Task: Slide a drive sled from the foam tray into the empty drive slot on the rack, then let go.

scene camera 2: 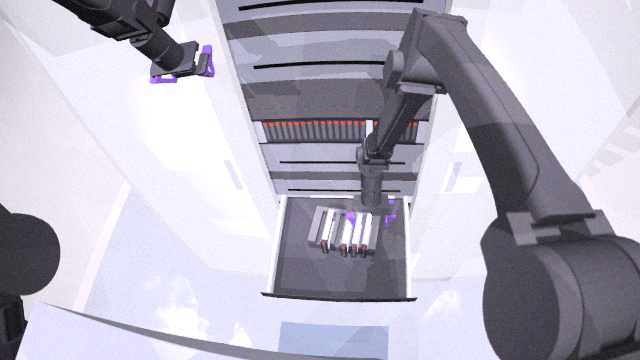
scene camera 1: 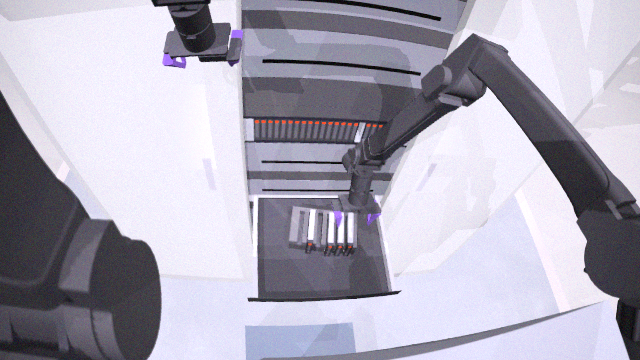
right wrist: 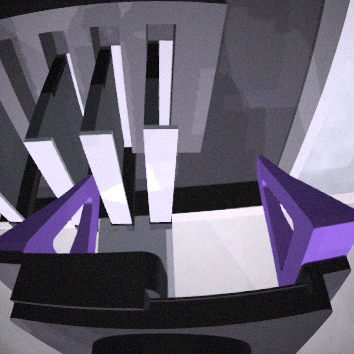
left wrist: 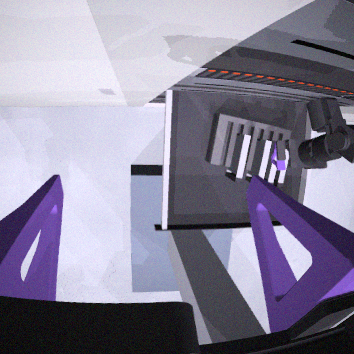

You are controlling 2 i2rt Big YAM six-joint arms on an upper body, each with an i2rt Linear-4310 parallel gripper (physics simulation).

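Frame: origin at the left arm's base, x ahead, y left, z up, level; centimetres.
Where they show: left gripper, fingertip midpoint: (scene camera 2: 194, 77) (scene camera 1: 208, 64) (left wrist: 157, 183); right gripper, fingertip midpoint: (scene camera 2: 370, 226) (scene camera 1: 352, 225) (right wrist: 173, 172) (left wrist: 287, 159).
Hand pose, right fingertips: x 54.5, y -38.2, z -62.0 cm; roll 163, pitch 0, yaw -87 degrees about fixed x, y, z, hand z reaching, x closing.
Things, the pixels of their top centre, and the offset from my right fingertips. "spot": a spot on its surface instead.
- grey foam tray at its top centre: (right wrist: 47, 98) (left wrist: 252, 145) (scene camera 2: 344, 227) (scene camera 1: 324, 226) dx +2.5, dy +8.0, dz -5.1 cm
- rightmost sled at its top centre: (right wrist: 160, 194) (left wrist: 284, 165) (scene camera 2: 367, 230) (scene camera 1: 350, 229) dx -1.5, dy +1.0, dz +0.5 cm
- rack's orange-topped drive row at a spot on its surface: (scene camera 1: 305, 131) (scene camera 2: 313, 131) spot: dx +15.8, dy +16.0, dz +24.1 cm
- pulled-out drawer with a black front edge, surface spot: (scene camera 2: 340, 299) (scene camera 1: 329, 298) spot: dx -21.2, dy +8.1, dz -8.0 cm
Several drive sleds with white edges and orange-marked ends stand in the grey foam tray (scene camera 1: 295, 227) (scene camera 2: 315, 227) (left wrist: 216, 140) (right wrist: 200, 30). The rightmost sled (scene camera 1: 350, 227) (scene camera 2: 367, 227) (right wrist: 161, 175) appears between the spread fingers in the right wrist view, none touching it. The empty drive slot (scene camera 1: 359, 132) (scene camera 2: 369, 127) is a bright gap right of the middle in the rack's orange-topped drive row (scene camera 1: 305, 131) (scene camera 2: 315, 131). My right gripper (scene camera 1: 356, 219) (scene camera 2: 370, 219) (right wrist: 173, 172) is open above the tray's right end. My left gripper (scene camera 1: 204, 59) (scene camera 2: 186, 72) (left wrist: 157, 183) is open and empty, high at upper left.
The foam tray lies in a pulled-out drawer with a black front edge (scene camera 1: 325, 299) (scene camera 2: 340, 299) below the drive row. White door panels (scene camera 1: 220, 225) (scene camera 2: 440, 250) flank the rack. My right forearm passes in front of the drive row's right part.
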